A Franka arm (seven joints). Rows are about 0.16 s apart.
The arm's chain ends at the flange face. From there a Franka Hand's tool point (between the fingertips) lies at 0.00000 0.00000 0.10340 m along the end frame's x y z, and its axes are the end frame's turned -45 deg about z.
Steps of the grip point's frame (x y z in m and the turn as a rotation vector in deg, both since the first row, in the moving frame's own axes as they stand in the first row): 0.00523 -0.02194 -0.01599 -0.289 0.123 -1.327; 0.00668 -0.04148 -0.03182 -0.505 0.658 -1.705; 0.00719 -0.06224 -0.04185 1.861 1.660 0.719; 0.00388 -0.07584 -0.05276 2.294 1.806 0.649; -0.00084 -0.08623 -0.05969 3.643 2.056 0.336; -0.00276 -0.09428 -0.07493 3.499 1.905 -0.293
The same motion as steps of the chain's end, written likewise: -0.01234 -0.01942 -0.01599 -0.117 0.291 -1.327; -0.02609 -0.03384 -0.03181 0.108 0.822 -1.705; -0.03870 -0.04460 -0.04175 2.490 -0.142 0.719; -0.05029 -0.05114 -0.05263 2.899 -0.345 0.649; -0.05957 -0.05311 -0.05941 4.030 -1.122 0.336; -0.06657 -0.05783 -0.07468 3.821 -1.127 -0.293
